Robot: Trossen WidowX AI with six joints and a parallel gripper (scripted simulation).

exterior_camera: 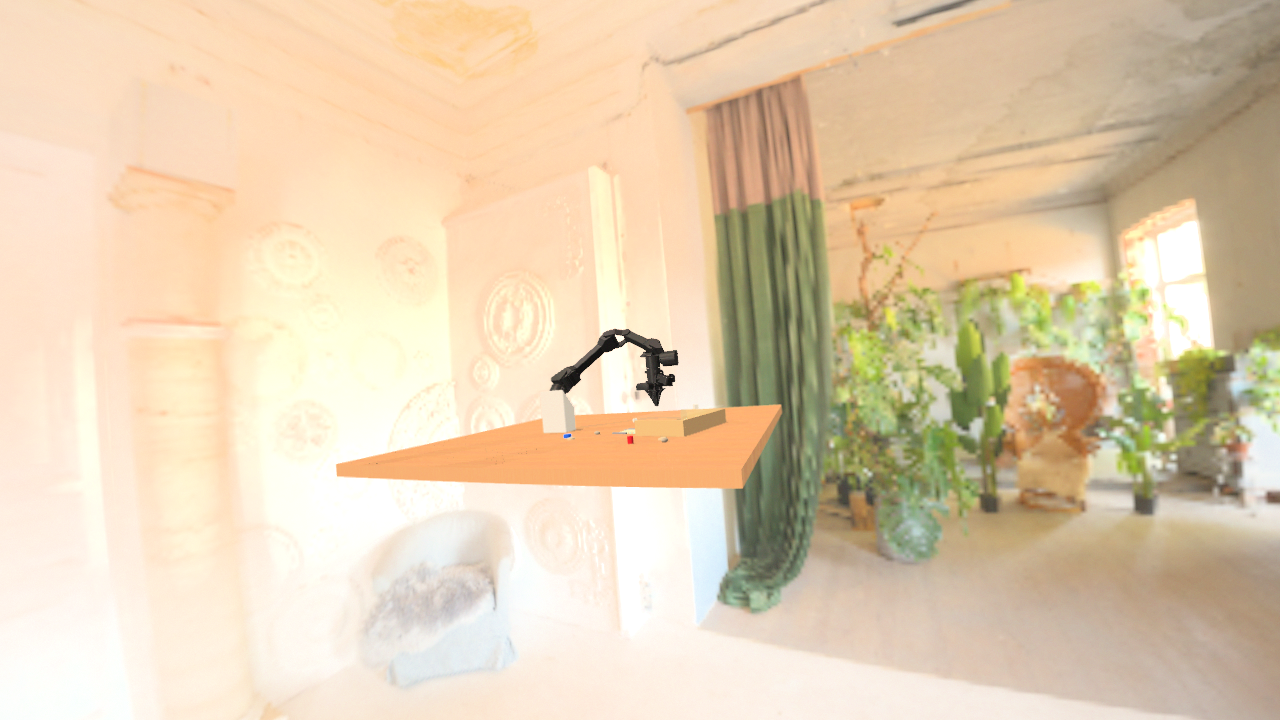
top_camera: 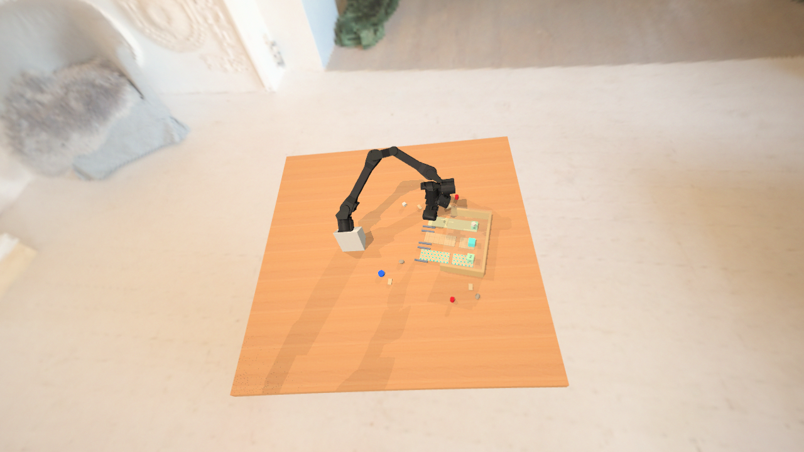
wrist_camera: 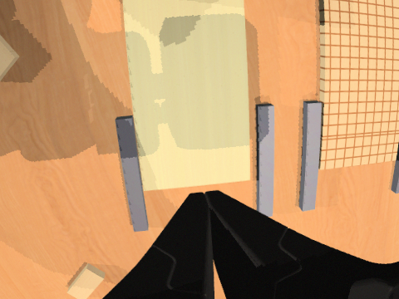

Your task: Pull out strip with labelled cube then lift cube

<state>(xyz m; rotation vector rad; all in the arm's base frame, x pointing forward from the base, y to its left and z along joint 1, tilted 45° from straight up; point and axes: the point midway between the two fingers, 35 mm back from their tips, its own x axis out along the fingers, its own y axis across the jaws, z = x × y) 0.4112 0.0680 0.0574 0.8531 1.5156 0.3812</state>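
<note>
Now: gripper tip 9 cm short of the pale yellow strip, 3 cm to the left of it and 7 cm above it. Also, from my gripper tip: tan strip: 2 cm ahead, 11 cm to the right, 7 cm below; dotted strip: 2 cm behind, 20 cm to the right, 7 cm below.
</note>
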